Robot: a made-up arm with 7 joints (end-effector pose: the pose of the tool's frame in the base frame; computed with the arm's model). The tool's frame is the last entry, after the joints.
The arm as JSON. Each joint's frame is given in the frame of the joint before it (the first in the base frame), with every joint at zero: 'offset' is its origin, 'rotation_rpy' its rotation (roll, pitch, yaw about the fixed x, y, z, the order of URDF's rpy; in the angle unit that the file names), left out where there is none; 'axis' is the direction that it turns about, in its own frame. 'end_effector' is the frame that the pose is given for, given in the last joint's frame.
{
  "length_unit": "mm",
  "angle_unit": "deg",
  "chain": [
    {
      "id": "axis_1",
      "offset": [
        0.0,
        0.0,
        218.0
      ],
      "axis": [
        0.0,
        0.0,
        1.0
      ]
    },
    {
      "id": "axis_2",
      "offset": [
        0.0,
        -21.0,
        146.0
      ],
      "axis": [
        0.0,
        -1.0,
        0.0
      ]
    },
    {
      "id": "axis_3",
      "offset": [
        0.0,
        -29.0,
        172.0
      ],
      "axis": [
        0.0,
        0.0,
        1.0
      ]
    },
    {
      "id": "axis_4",
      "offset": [
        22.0,
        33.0,
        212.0
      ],
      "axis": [
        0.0,
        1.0,
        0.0
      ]
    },
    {
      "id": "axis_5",
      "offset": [
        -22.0,
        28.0,
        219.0
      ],
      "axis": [
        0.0,
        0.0,
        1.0
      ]
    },
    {
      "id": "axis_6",
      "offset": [
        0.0,
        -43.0,
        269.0
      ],
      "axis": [
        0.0,
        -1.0,
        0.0
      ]
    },
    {
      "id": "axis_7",
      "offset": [
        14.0,
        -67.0,
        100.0
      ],
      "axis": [
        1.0,
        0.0,
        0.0
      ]
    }
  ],
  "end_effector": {
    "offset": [
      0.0,
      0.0,
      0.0
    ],
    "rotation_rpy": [
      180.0,
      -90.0,
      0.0
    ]
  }
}
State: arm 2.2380 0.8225 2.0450 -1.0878 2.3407 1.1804 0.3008
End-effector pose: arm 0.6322 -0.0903 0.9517 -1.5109 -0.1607 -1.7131
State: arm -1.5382 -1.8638 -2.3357 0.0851 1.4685 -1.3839 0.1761
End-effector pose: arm -0.2431 -0.8391 0.1169 -0.6096 1.8070 2.0884
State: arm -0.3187 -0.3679 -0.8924 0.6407 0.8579 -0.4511 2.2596
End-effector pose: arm 0.4181 -0.5325 0.9868 -0.2677 2.6675 0.1292
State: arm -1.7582 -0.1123 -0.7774 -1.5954 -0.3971 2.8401 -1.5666
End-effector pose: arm 0.2371 0.2093 0.6639 -2.5941 1.3017 -0.6585
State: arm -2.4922 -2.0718 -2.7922 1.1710 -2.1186 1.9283 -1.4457
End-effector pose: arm -0.7967 -0.1201 0.3543 -0.1848 -0.9272 0.0228
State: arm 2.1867 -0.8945 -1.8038 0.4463 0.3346 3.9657 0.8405
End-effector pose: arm -0.0472 0.5925 0.8802 1.7213 -0.6088 -0.4172
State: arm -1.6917 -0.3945 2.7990 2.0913 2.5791 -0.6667 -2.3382
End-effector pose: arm -0.0015 0.4649 0.6949 0.5981 -0.3188 -0.9715
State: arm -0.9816 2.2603 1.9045 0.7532 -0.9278 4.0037 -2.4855
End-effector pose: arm -0.1313 0.5710 -0.1234 1.6766 0.4708 -1.3499
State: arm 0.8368 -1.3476 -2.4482 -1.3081 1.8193 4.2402 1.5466
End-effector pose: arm 0.3777 0.5102 0.1002 0.3917 -0.1544 0.4787
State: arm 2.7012 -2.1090 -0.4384 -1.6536 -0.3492 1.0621 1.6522
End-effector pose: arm -0.4429 0.0377 0.6644 -0.5420 -0.8310 0.7856
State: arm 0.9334 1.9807 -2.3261 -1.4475 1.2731 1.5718 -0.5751
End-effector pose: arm -0.6086 -0.2544 0.4156 -0.8225 -0.6506 1.3773
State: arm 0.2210 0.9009 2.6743 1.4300 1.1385 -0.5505 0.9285
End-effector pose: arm -0.6516 0.0110 0.1436 1.1224 1.4088 -0.4025
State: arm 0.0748 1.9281 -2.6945 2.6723 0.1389 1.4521 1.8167
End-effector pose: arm 0.1547 -0.1333 0.0559 1.1941 1.1280 1.1370
